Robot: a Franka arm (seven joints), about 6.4 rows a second.
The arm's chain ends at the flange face. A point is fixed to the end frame.
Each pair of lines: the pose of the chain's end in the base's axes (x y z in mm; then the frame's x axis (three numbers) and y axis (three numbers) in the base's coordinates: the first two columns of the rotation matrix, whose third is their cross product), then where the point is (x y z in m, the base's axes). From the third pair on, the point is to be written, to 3 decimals.
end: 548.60, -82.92, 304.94, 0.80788, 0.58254, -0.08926, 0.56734, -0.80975, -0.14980
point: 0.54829 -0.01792 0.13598
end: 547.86, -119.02, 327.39, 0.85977, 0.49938, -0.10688, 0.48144, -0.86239, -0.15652
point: 0.55080 -0.05477 0.15816
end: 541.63, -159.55, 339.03, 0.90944, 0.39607, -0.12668, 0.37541, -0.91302, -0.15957
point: 0.549 -0.097 0.169
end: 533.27, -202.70, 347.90, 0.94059, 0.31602, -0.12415, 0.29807, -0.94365, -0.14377
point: 0.547 -0.143 0.177
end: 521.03, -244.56, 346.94, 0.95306, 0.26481, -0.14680, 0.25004, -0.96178, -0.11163
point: 0.535 -0.192 0.174
